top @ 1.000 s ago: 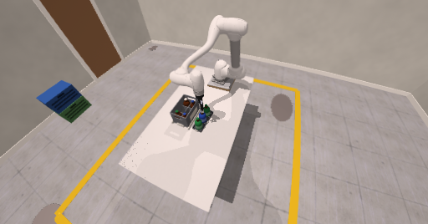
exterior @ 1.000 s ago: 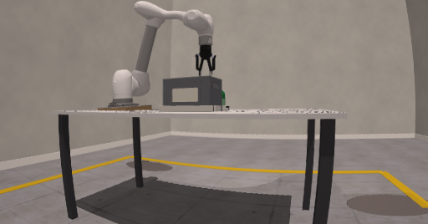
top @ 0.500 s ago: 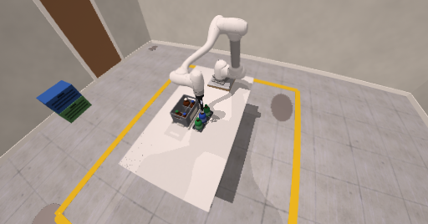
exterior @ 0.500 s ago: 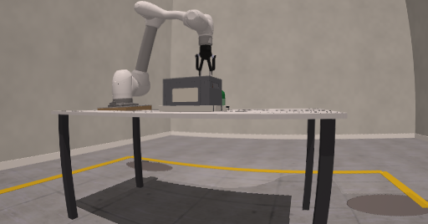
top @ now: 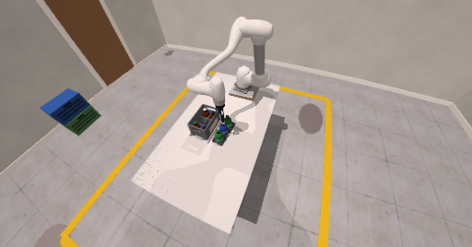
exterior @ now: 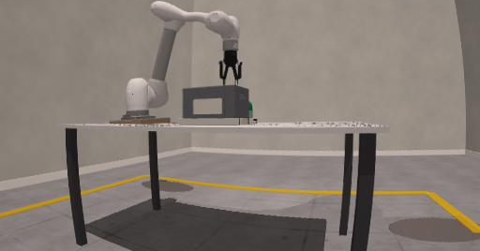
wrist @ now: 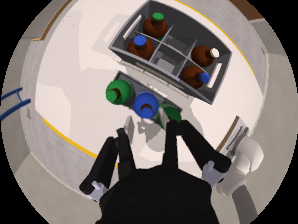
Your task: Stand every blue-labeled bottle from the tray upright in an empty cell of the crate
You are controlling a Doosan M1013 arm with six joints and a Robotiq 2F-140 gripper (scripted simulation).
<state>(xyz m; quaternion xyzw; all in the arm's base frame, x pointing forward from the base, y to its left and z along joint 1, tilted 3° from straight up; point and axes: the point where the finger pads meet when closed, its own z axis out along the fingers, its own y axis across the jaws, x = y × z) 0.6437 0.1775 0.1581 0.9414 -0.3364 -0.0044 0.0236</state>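
Right now the blue-labeled bottle is 130 mm below my hand. Also, from my hand: grey crate 190 mm to the right, 130 mm below, 40 mm ahead; tray 200 mm below; green bottle 130 mm below, 90 mm ahead, 10 mm to the left.
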